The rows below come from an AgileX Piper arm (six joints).
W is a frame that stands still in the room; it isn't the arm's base.
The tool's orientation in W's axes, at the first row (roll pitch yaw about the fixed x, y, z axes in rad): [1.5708, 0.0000, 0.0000]
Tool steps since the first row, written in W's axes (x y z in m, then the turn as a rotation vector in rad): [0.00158, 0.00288, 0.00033, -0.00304, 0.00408, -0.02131]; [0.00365, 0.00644, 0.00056, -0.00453, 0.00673, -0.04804]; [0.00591, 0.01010, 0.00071, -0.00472, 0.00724, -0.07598]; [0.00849, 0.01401, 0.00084, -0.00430, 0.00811, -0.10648]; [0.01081, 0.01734, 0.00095, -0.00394, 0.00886, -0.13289]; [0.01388, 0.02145, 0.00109, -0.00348, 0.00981, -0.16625]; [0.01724, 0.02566, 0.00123, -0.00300, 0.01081, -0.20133]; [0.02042, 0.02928, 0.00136, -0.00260, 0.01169, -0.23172]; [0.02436, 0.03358, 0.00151, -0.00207, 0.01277, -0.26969]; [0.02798, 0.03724, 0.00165, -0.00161, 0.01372, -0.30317]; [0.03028, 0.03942, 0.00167, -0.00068, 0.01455, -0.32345]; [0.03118, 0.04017, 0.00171, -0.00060, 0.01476, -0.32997]
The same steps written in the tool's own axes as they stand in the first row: [0.00158, 0.00033, -0.00288, -0.00304, -0.02131, -0.00408]; [0.00365, 0.00056, -0.00644, -0.00453, -0.04804, -0.00673]; [0.00591, 0.00071, -0.01010, -0.00472, -0.07598, -0.00724]; [0.00849, 0.00084, -0.01401, -0.00430, -0.10648, -0.00811]; [0.01081, 0.00095, -0.01734, -0.00394, -0.13289, -0.00886]; [0.01388, 0.00109, -0.02145, -0.00348, -0.16625, -0.00981]; [0.01724, 0.00123, -0.02566, -0.00300, -0.20133, -0.01081]; [0.02042, 0.00136, -0.02928, -0.00260, -0.23172, -0.01169]; [0.02436, 0.00151, -0.03358, -0.00207, -0.26969, -0.01277]; [0.02798, 0.00165, -0.03724, -0.00161, -0.30317, -0.01372]; [0.03028, 0.00167, -0.03942, -0.00068, -0.32345, -0.01455]; [0.03118, 0.00171, -0.04017, -0.00060, -0.32997, -0.01476]
